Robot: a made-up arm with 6 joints.
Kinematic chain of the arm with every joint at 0, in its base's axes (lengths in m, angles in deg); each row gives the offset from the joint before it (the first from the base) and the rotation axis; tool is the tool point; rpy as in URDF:
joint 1: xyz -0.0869 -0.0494 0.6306 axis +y
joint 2: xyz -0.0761 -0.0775 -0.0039 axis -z
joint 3: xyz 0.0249 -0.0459 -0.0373 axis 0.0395 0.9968 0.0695
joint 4: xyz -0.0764 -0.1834 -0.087 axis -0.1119 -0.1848 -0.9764
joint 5: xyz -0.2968 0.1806 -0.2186 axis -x
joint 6: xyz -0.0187 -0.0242 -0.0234 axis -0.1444 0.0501 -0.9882
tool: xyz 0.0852 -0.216 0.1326 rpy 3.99 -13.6 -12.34
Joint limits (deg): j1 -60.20..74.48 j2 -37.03..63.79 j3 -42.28..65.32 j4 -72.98..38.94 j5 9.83..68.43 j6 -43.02..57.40
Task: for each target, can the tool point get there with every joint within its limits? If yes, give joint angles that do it. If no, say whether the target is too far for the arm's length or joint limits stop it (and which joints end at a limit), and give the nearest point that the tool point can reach.
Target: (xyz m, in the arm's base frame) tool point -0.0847 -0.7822 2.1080
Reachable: no: too far | nearest point -0.1069 -0.4169 1.3226 | short by 0.867 m
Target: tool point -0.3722 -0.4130 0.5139
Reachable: yes | joints 20.03 -4.38 -11.09 -36.60 21.65 -27.48
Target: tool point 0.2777 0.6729 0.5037
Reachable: no: joint limits stop it (at a limit: joint 1, joint 2, joint 5, joint 6) | nearest point 0.0636 0.2496 0.4222 | short by 0.481 m
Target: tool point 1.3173 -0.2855 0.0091
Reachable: no: too far | nearest point 0.2362 -0.3796 0.2173 | short by 1.105 m
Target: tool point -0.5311 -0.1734 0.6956
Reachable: yes | joints 24.98 39.48 -8.46 -47.33 49.67 -19.49
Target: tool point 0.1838 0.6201 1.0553
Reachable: no: joint limits stop it (at a limit: joint 1, joint 2, joint 5, joint 6) | nearest point 0.0163 0.2562 0.9867 | short by 0.406 m
